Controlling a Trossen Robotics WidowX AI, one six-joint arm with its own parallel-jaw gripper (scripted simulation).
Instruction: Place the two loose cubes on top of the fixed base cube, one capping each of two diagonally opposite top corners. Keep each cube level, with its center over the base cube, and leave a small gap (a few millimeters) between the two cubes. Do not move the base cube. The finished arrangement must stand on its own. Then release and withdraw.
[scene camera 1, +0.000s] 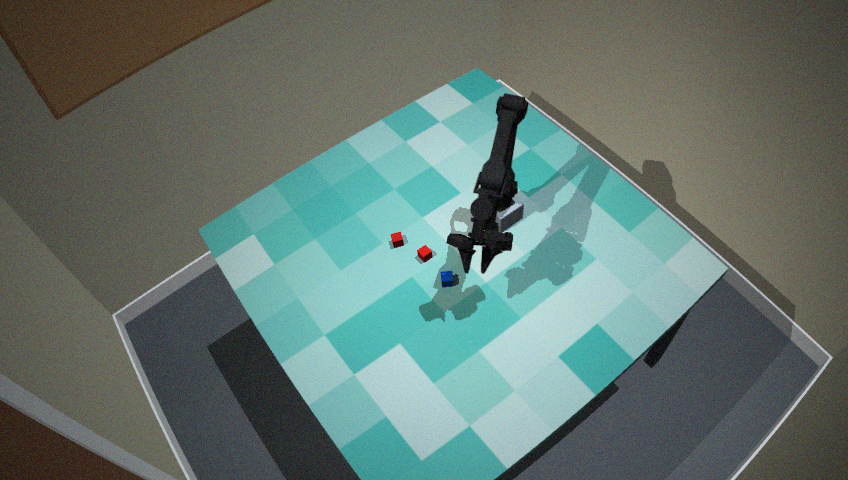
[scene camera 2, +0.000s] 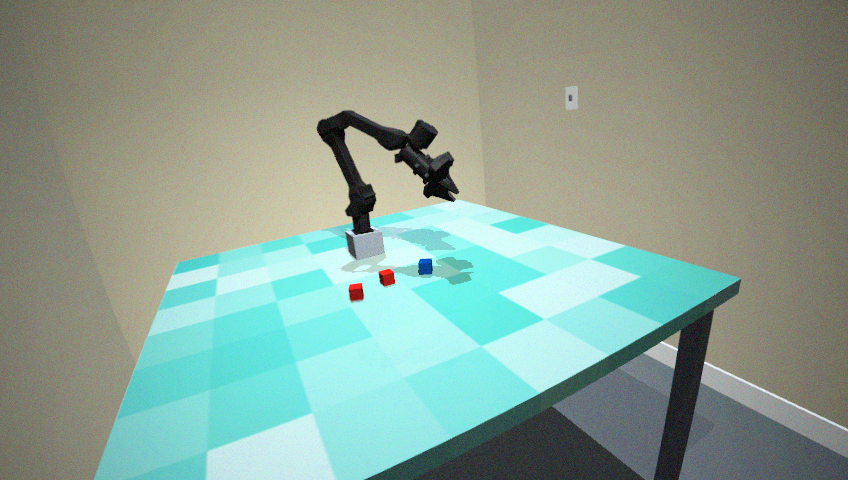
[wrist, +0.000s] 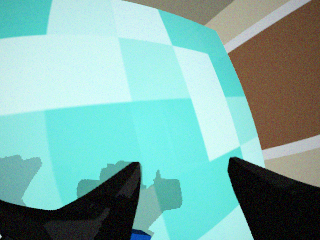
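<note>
The gripper (scene camera 1: 474, 273) (scene camera 2: 456, 197) (wrist: 185, 167): open, holding nothing.
</note>
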